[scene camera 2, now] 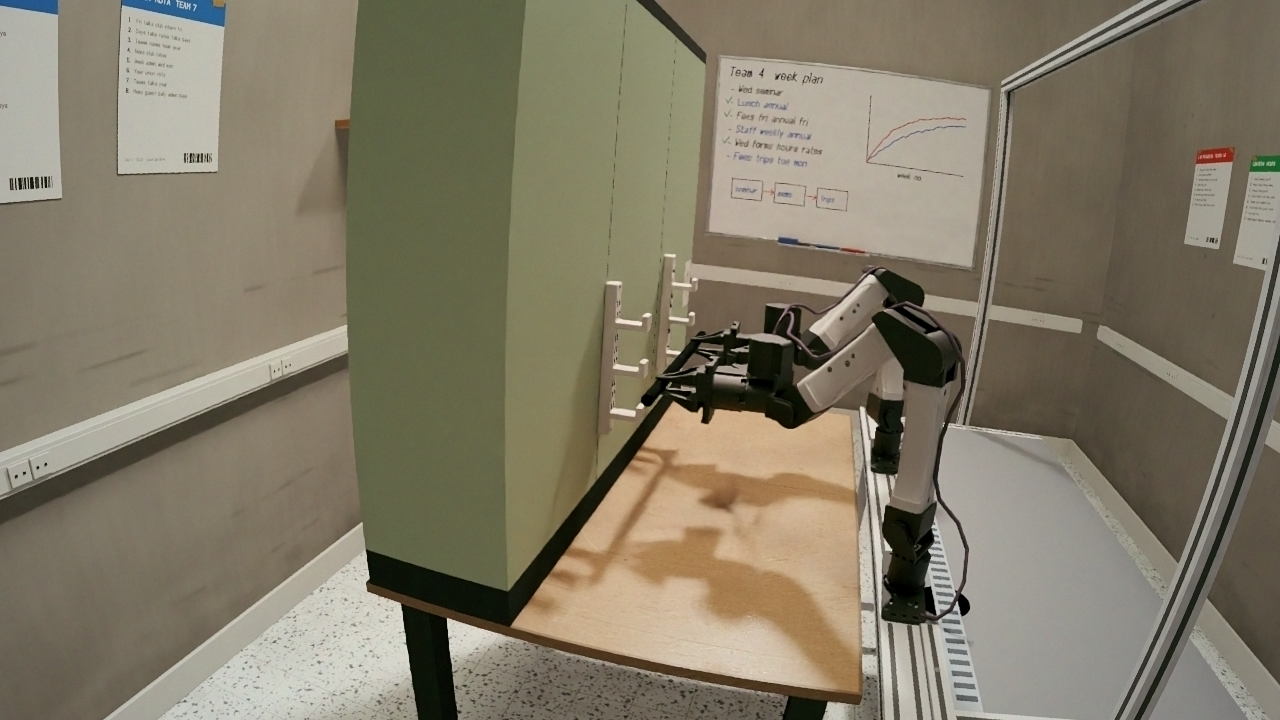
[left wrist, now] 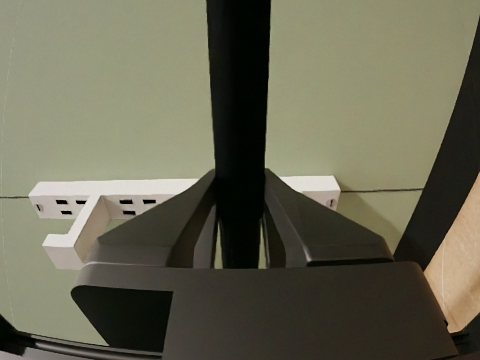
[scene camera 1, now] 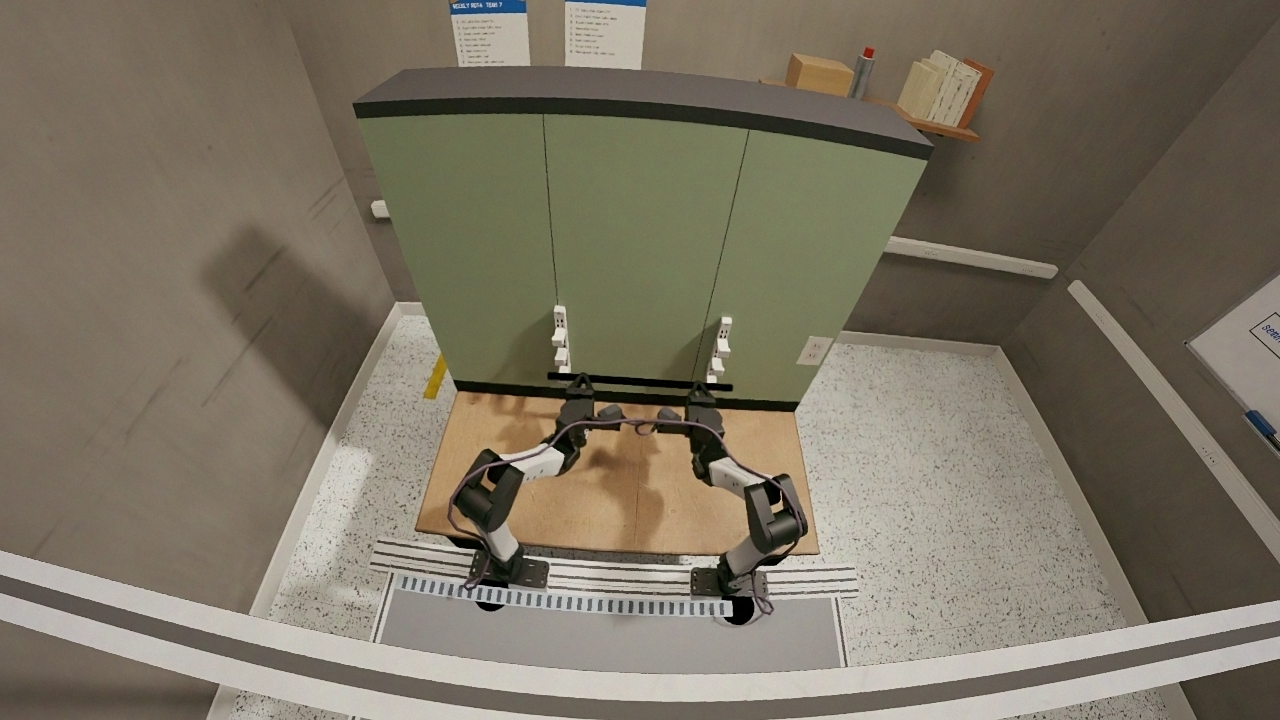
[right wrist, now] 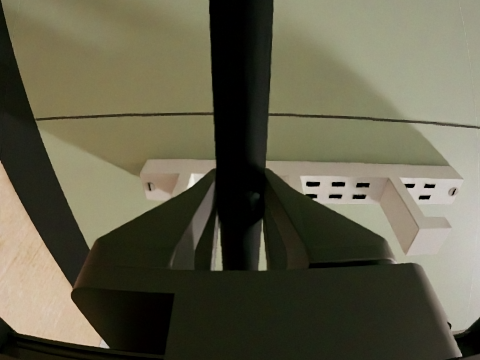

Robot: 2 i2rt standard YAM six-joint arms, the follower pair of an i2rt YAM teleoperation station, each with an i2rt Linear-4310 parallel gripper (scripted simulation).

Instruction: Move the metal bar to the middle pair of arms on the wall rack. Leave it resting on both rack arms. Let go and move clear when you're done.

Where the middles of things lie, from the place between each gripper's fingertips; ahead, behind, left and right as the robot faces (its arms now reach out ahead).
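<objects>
My left gripper: 15 cm to the left of the black metal bar (scene camera 1: 593, 378).
The bar: 150 mm to the left of my right hand.
</objects>
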